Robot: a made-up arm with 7 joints.
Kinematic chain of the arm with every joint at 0, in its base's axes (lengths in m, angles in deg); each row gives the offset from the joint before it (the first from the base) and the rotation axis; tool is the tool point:
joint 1: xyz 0 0 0.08 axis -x
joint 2: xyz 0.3 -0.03 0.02 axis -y
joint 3: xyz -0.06 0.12 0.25 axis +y
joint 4: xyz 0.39 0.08 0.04 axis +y
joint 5: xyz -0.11 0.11 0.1 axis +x
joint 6: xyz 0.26 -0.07 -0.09 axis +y
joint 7: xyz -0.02 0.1 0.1 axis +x
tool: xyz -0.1 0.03 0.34
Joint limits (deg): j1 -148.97..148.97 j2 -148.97..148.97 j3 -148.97..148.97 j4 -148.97..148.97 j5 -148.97..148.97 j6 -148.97..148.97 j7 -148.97..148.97
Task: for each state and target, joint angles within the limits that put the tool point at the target. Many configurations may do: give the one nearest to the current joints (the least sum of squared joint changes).
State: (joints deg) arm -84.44 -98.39 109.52 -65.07 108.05 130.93 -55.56
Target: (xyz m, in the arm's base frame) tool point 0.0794 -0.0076 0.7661
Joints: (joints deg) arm -118.60 -98.61 114.61 -69.19 87.03 148.97 -42.33
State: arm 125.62 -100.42 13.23 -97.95 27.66 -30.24 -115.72
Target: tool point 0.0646 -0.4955 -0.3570
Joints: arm 112.00 -123.83 44.75 -88.83 7.63 -22.45 -128.16
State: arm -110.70 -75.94 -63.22 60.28 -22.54 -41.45 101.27
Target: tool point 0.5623 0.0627 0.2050
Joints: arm -116.64 -73.07 -22.80 81.23 9.46 -47.98 132.50
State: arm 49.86 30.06 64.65 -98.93 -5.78 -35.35 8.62
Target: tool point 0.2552 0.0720 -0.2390
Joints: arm 50.81 35.06 54.71 -106.38 -5.58 -47.44 9.89
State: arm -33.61 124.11 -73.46 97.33 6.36 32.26 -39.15
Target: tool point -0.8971 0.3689 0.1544
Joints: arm -26.58 95.17 -89.12 51.78 25.11 55.48 -25.03
